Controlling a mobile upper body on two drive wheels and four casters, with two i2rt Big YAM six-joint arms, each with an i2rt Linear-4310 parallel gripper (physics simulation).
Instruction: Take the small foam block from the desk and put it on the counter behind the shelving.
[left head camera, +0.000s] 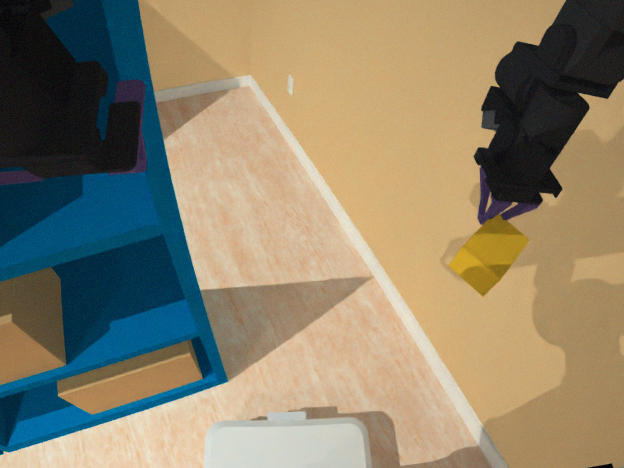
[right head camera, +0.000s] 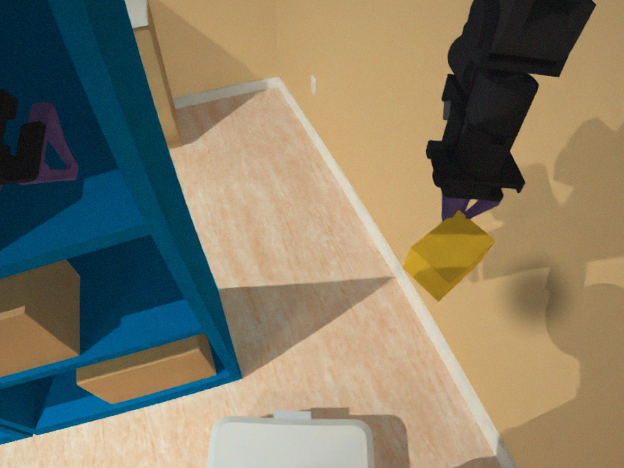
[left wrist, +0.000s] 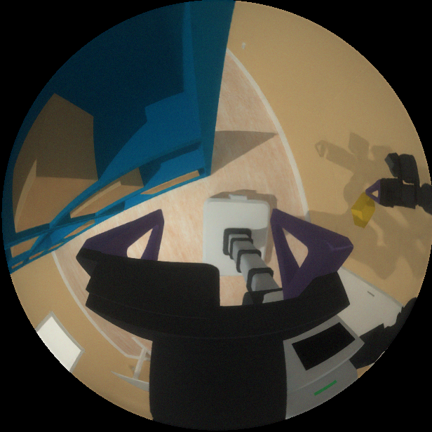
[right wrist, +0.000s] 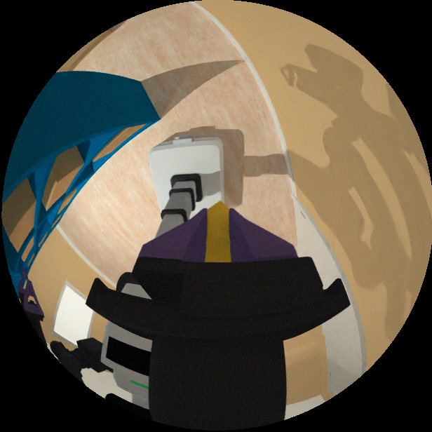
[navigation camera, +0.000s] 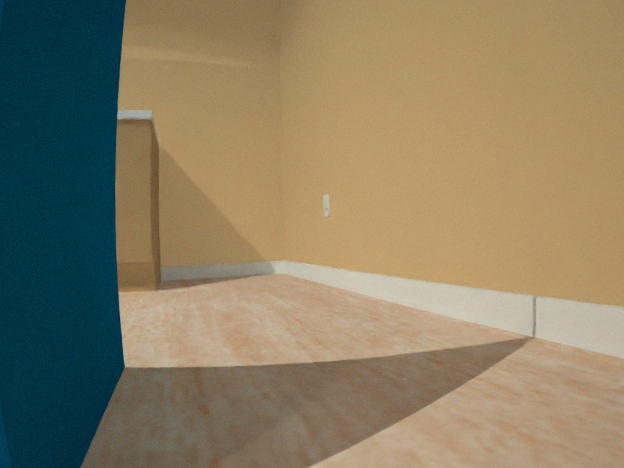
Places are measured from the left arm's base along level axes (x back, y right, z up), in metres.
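Pixels of known places: left gripper, fingertip midpoint: (left head camera: 92, 168) (right head camera: 37, 177); right gripper, fingertip midpoint: (left head camera: 486, 221) (right head camera: 451, 220).
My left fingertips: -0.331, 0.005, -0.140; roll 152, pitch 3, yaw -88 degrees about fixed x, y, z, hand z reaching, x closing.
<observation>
Ahead of a thing's pixels: the offset from my left fingertips to its middle, as dx, dy, dz. "spot": to the spot under its first point. Level surfaces: height alone.
The small yellow foam block {-0.013, +0.438, -0.132} (left head camera: 488, 256) (right head camera: 448, 256) (left wrist: 363, 210) (right wrist: 218, 237) is held in the air by my right gripper (left head camera: 492, 219) (right head camera: 457, 215) (right wrist: 217, 214), which is shut on it, in front of the tan wall. My left gripper (left wrist: 216, 214) is open and empty; in the left head camera it overlaps the blue shelving (left head camera: 178, 251) (right head camera: 181, 251) (left wrist: 210, 75) (right wrist: 100, 100) (navigation camera: 55, 226). The counter (right head camera: 161, 85) (navigation camera: 135, 191), tan with a white top, shows partly past the shelving's edge; its top is mostly hidden. The desk cannot be made out with certainty.
Cardboard boxes {spot: -0.101, -0.282, -1.009} (left head camera: 136, 382) (right head camera: 151, 372) stand in the shelving. Pale wood floor {dz -1.270} (left head camera: 262, 201) (right head camera: 282, 201) (navigation camera: 252, 322) runs between the shelving and the right wall (navigation camera: 453, 151). My white base (left head camera: 287, 443) (right head camera: 292, 443) (left wrist: 215, 215) shows below.
</observation>
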